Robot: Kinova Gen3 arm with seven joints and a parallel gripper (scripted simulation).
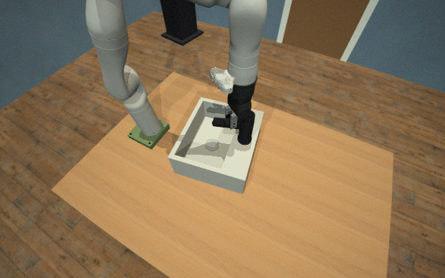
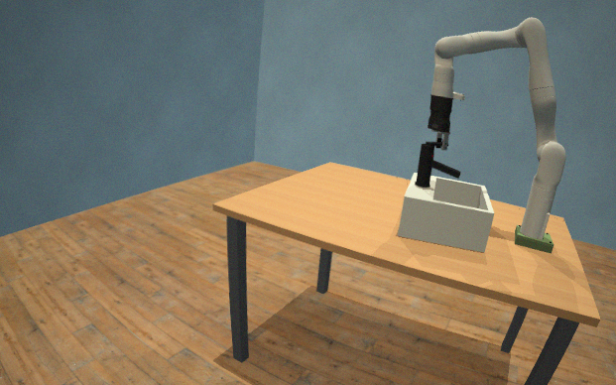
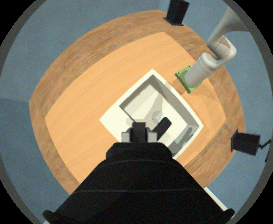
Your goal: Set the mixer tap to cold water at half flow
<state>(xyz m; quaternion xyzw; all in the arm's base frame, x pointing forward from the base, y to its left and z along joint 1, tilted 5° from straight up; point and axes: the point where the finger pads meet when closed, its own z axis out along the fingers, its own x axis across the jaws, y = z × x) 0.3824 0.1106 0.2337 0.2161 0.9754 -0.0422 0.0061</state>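
The lever lies 2 cm to the left of my hand and 1 cm ahead of it. Also, from my hand: black mixer tap (4 cm to the left, 4 cm below, 1 cm ahead); white basin (24 cm below, 8 cm behind, 2 cm to the left).
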